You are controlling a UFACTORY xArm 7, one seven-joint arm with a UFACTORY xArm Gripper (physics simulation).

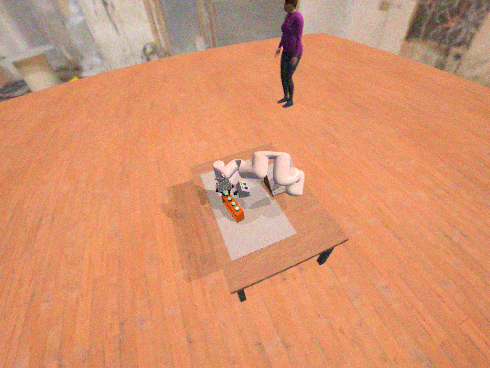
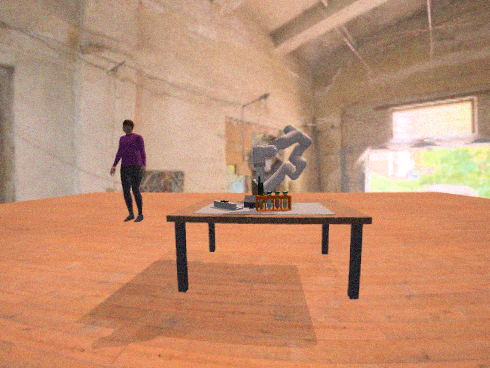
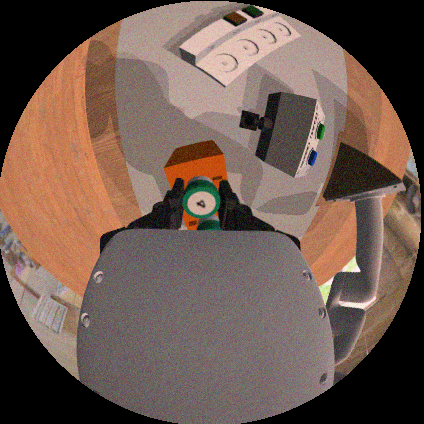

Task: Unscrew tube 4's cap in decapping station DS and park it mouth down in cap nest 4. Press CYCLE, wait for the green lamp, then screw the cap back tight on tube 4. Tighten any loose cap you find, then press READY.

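Pixels of known places: gripper, fingertip midpoint: (image 1: 226,195) (image 2: 261,194) (image 3: 200,191); arm's base at its link origin: (image 2: 264,190) (image 3: 366,195).
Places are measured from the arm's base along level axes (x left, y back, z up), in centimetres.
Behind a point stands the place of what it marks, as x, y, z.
My gripper (image 1: 226,192) {1.4, -44.5, 1.4} (image 2: 258,194) {1.4, -44.5, 1.4} (image 3: 200,191) {1.4, -44.5, 1.4} is shut on tube 4's green cap (image 3: 201,201) {1.3, -44.5, 3.3}, marked 4, at one end of the orange rack (image 1: 239,216) {19.9, -40.7, -2.8} (image 2: 290,202) {20.2, -42.3, -4.1} (image 3: 200,167) {-0.8, -44.5, 0.4}. Whether the tube sits fully down is unclear. Another green cap (image 3: 209,223) {4.9, -43.5, 2.3} is partly hidden below it. A white block (image 3: 210,67) {-14.1, -43.5, -8.0} (image 2: 227,205) {-21.1, -43.9, -6.4} has round nests in a row, with an amber lamp (image 3: 235,18) and a green lamp (image 3: 252,11) that both look dark. A grey box (image 3: 290,130) {-6.0, -32.9, -2.9} (image 1: 243,189) {-1.5, -30.7, -1.4} carries a green button (image 3: 320,131) {-7.6, -28.4, -1.6} and a blue button (image 3: 312,158) {-3.2, -28.4, -1.8}. A black clamp (image 3: 249,120) {-6.1, -37.1, -7.9} is on its side.
A pale mat (image 1: 260,235) {35.6, -31.2, -9.0} lies under the rack on the wooden table (image 1: 290,250) {52.4, -17.0, -9.4} (image 2: 270,219) {8.7, -64.2, -10.7}. A dark wedge-shaped bracket (image 3: 360,172) {-4.6, -10.6, -0.9} stands by the arm's base. A person in purple (image 1: 291,37) (image 2: 132,150) stands away from the table.
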